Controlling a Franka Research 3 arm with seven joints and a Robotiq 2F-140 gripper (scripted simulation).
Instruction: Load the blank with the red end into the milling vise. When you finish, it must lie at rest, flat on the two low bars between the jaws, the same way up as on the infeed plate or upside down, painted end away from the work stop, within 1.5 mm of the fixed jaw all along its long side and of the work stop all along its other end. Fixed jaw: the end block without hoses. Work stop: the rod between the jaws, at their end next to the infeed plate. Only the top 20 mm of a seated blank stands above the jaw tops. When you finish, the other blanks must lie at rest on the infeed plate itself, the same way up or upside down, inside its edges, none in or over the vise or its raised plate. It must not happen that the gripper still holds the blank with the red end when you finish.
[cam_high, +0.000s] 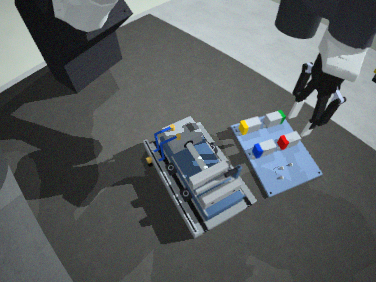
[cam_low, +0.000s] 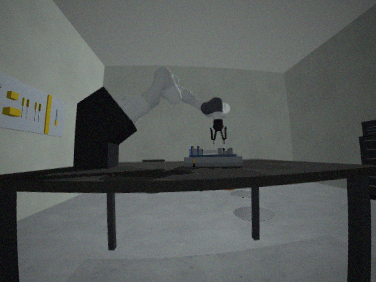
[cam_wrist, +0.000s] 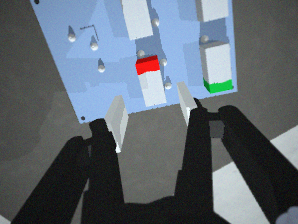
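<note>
The red-ended blank lies 110 mm below my hand. Round my hand: light blue infeed plate (130 mm below, 50 mm to the right); blue-ended blank (110 mm below, 90 mm to the right, 20 mm behind); green-ended blank (110 mm below, 90 mm behind, 20 mm to the left).
</note>
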